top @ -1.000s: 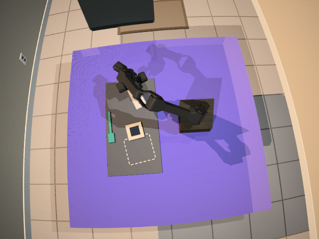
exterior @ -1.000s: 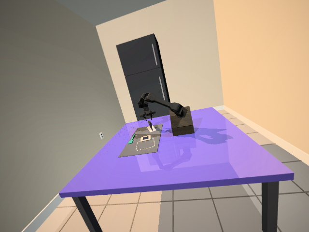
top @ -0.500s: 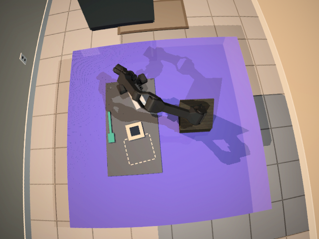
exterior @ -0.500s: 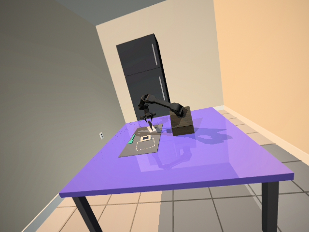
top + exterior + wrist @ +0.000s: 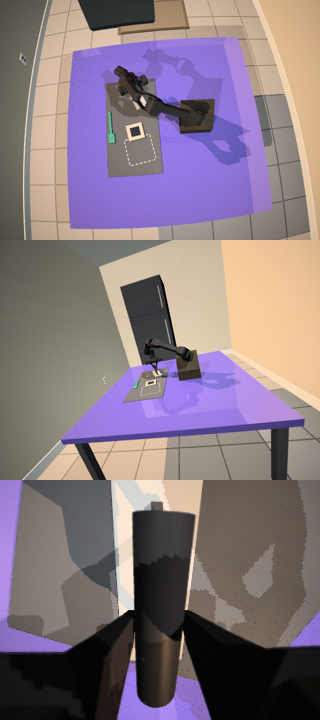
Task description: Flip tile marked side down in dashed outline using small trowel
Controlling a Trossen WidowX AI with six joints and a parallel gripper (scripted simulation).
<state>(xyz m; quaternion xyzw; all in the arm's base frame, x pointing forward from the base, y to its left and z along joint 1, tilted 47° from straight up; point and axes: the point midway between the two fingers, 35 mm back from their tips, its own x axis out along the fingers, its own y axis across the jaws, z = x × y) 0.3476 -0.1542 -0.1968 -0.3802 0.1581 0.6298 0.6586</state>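
Now: the trowel 3 cm below my gripper tip, 2 cm to the left of it and 1 cm behind it. Round my gripper tip: grey mat: 21 cm to the left, 8 cm below, 6 cm ahead; then green flat tool: 21 cm to the left, 20 cm ahead, 6 cm below; then tile: 25 cm to the left, 6 cm below, 4 cm ahead.
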